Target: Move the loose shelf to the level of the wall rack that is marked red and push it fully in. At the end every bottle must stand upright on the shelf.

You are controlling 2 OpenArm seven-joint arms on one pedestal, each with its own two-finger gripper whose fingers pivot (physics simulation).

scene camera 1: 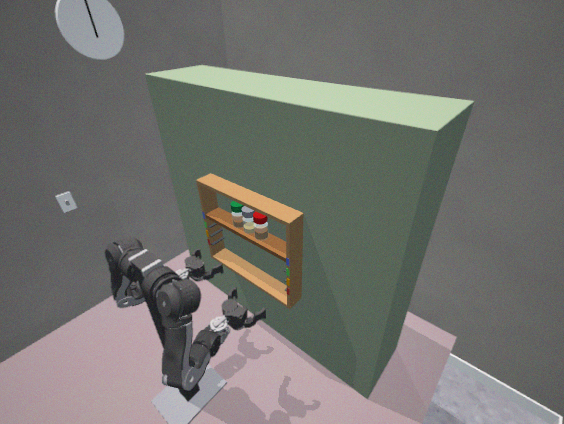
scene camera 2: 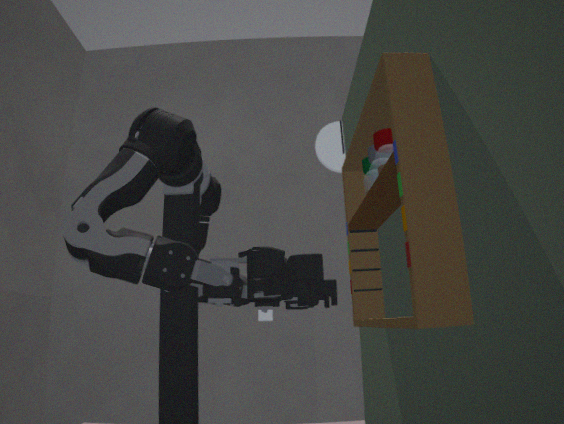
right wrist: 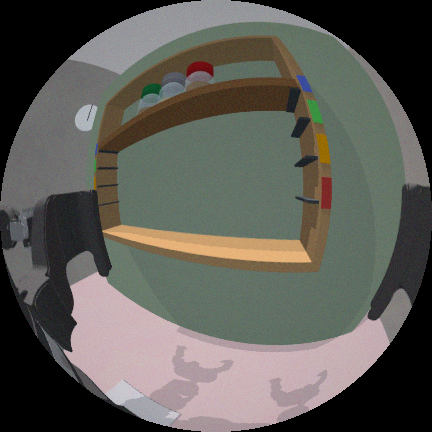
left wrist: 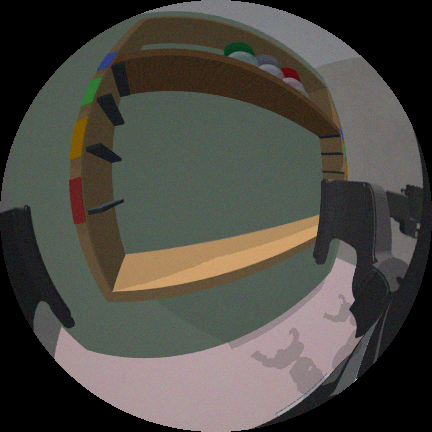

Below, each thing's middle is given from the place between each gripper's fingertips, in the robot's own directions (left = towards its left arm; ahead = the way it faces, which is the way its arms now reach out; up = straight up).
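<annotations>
Rack frame (scene camera 2: 403, 96): my left gripper is 140 mm below it, 100 mm short of it and 160 mm to the left of it. Loose wooden shelf (scene camera 2: 382, 200): 180 mm above my left hand, 100 mm ahead of it, 160 mm to the right of it.
Rack frame, from my right hand: 130 mm above, 160 mm ahead, 150 mm to the left. Loose wooden shelf, from my right hand: 170 mm above, 160 mm ahead, 150 mm to the left.
</annotations>
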